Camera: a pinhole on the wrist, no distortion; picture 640 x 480 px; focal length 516.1 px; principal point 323.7 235.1 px. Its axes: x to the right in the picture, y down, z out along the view. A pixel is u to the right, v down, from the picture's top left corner.
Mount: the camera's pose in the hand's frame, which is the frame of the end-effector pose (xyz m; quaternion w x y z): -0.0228 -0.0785 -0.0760 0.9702 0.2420 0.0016 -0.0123
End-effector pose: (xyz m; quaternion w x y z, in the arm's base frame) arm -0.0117 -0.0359 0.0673 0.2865 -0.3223 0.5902 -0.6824
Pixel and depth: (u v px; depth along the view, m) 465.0 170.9 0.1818
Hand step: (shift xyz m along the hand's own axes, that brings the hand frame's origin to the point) 0.0259 -0.1850 0.0734
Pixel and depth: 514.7 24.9 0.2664
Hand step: 0.0723 -0.3016 0.1074
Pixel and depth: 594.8 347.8 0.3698
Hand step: 0.1723 -0.1854 0.2866
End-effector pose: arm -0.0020 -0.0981 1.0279 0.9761 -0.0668 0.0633 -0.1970
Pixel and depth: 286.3 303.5 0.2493
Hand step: -0.0408 -0.1660 0.1598
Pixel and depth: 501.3 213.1 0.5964
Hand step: 0.1800 -0.3858 0.4367
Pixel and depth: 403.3 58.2 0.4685
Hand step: 0.0441 -0.4419 0.2616
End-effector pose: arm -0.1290 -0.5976 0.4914 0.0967 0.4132 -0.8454 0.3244
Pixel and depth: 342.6 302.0 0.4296
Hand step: -0.0069 -0.2315 0.3293
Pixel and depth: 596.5 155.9 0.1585
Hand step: 0.0599 -0.1763 0.0518
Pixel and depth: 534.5 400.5 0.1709
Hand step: 0.0478 -0.1120 0.1000
